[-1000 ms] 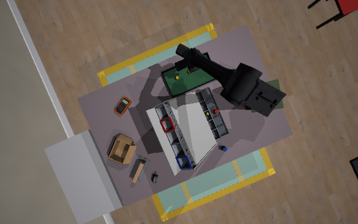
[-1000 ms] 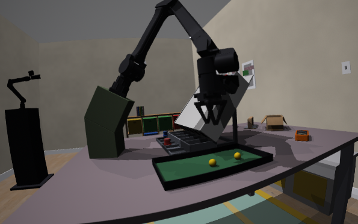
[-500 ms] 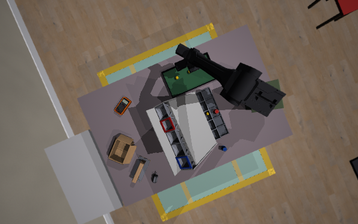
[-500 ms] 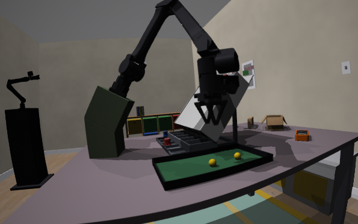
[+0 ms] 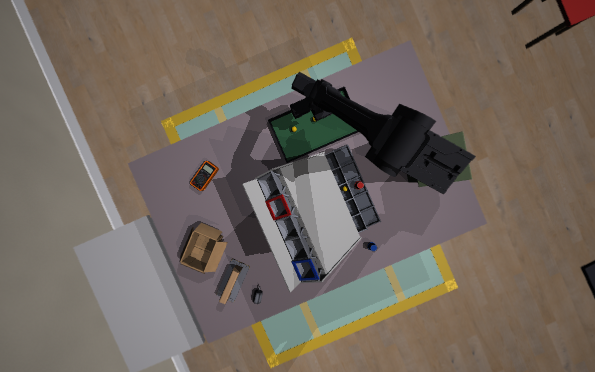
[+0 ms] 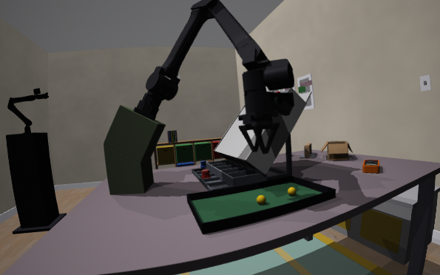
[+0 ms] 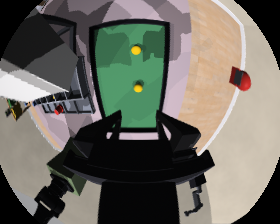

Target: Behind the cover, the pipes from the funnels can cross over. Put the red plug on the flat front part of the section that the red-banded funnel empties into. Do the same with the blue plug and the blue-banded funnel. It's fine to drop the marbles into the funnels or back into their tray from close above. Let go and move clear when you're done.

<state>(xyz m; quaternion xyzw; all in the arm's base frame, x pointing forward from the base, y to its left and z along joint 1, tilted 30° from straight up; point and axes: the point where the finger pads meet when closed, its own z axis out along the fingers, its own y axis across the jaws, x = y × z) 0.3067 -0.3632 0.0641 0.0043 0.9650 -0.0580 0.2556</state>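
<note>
Right now my hand is 10 mm short of the green tray, 30 mm to the right of it and 140 mm above it. Also, from my hand: orange multimeter 560 mm ahead, 10 mm to the left, 140 mm below; then cardboard box 700 mm ahead, 310 mm to the left, 110 mm below; then sloped grey cover 140 mm ahead, 350 mm to the left, 60 mm above.
</note>
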